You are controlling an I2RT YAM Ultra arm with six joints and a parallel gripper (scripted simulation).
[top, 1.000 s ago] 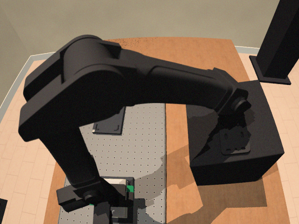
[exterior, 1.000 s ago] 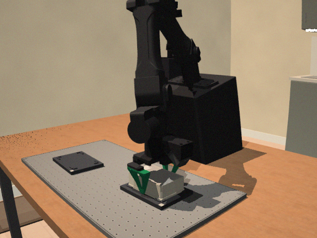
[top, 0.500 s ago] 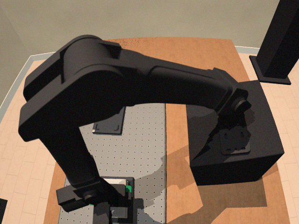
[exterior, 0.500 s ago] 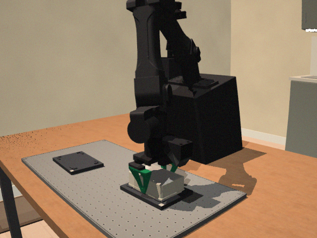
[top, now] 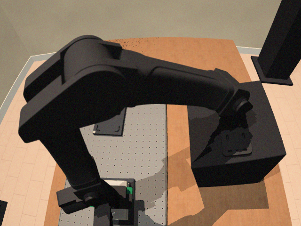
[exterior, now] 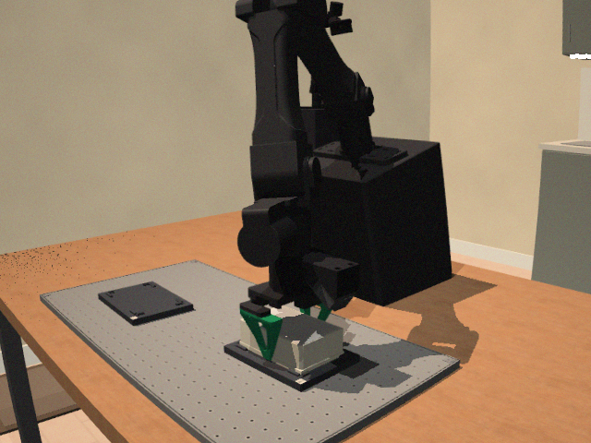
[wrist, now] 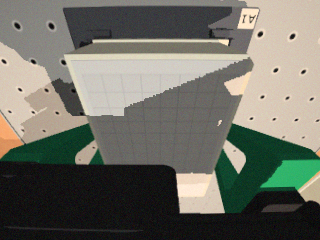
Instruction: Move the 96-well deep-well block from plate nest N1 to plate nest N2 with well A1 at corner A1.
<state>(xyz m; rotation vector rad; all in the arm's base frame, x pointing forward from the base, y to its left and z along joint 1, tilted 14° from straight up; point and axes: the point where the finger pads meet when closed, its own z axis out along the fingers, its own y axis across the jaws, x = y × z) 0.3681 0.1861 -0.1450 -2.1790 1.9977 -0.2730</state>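
Now: the nest N1 20 mm below my hand. The rest, counted from my hand: 96-well deep-well block: 10 mm above; then nest N2: 80 mm ahead, 330 mm to the right, 20 mm below.
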